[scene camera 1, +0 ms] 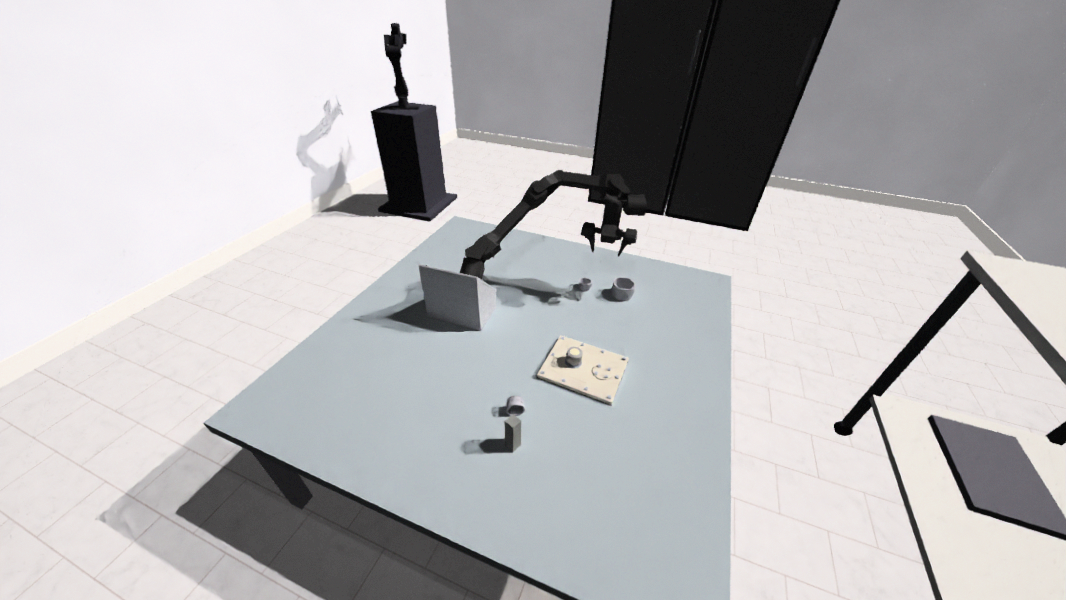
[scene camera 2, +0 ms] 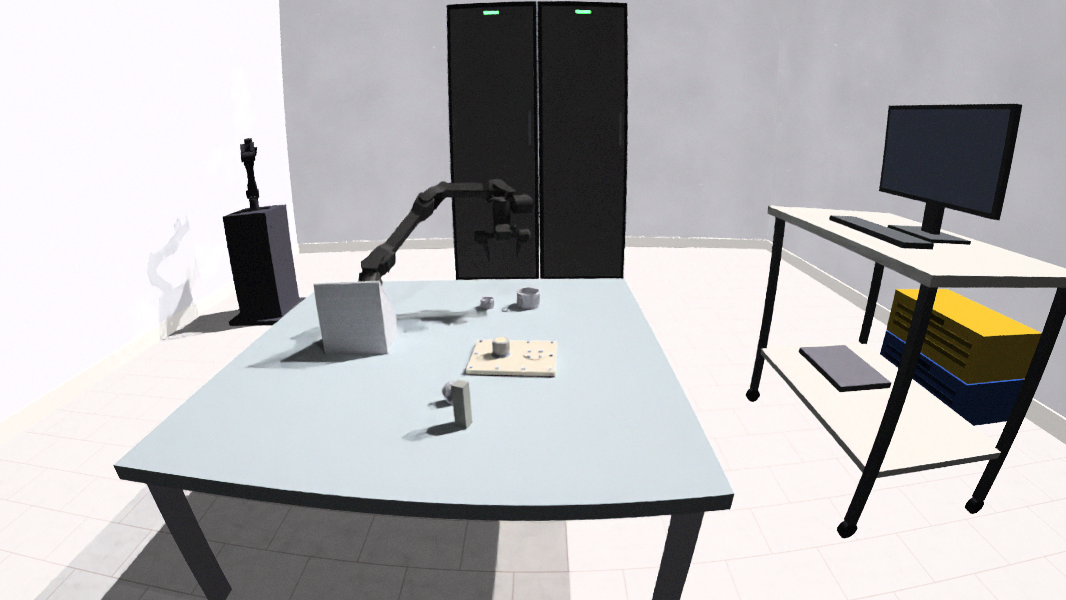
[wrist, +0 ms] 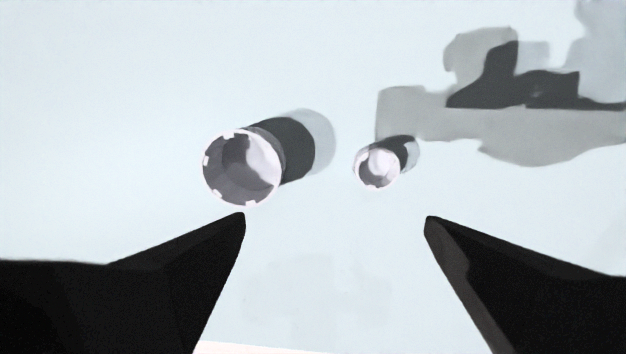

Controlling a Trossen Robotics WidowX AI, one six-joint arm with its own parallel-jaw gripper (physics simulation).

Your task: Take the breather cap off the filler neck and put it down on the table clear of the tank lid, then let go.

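Seen in the pictures: gripper, fingertip midpoint: [scene camera 1: 605, 253] [scene camera 2: 502, 260] [wrist: 334, 222]; arm's base, origin of the base link: [scene camera 1: 469, 278] [scene camera 2: 368, 293].
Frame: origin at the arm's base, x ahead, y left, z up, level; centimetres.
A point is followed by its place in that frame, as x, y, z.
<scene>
The breather cap [scene camera 1: 573, 355] @(38.3, -11.7, -10.9) [scene camera 2: 500, 347] @(38.2, -12.4, -12.2), a small grey round piece with a paler top, sits upright on the cream tank lid [scene camera 1: 570, 378] @(39.0, -16.7, -15.4) [scene camera 2: 507, 362]. The filler neck beneath it cannot be made out. My gripper [scene camera 1: 606, 252] @(39.2, 30.2, 0.1) [scene camera 2: 493, 257] @(39.2, 30.2, 0.1) [wrist: 334, 222] @(39.2, 30.2, 0.1) is open and empty, fingers pointing down, high above the back of the table, well behind the lid. The lid and cap do not show in the wrist view.
A large cup [scene camera 1: 622, 289] @(47.6, 27.0, -11.5) [scene camera 2: 528, 298] @(47.5, 27.1, -12.8) [wrist: 242, 168] @(48.9, 32.1, -16.1) and a small cup [scene camera 1: 585, 283] @(33.1, 32.5, -16.1) [scene camera 2: 487, 303] @(33.4, 28.3, -14.6) [wrist: 377, 168] @(32.6, 31.1, -16.2) stand at the back. A grey wedge-shaped block [scene camera 1: 452, 299] @(-4.0, -5.3, -5.9) [scene camera 2: 350, 316] @(-4.6, -5.3, -5.0) stands left. A ring [scene camera 1: 515, 406] @(26.8, -30.7, -16.2) and upright block [scene camera 1: 512, 434] @(30.6, -43.4, -9.4) [scene camera 2: 462, 404] @(30.4, -43.3, -10.6) stand in front.
</scene>
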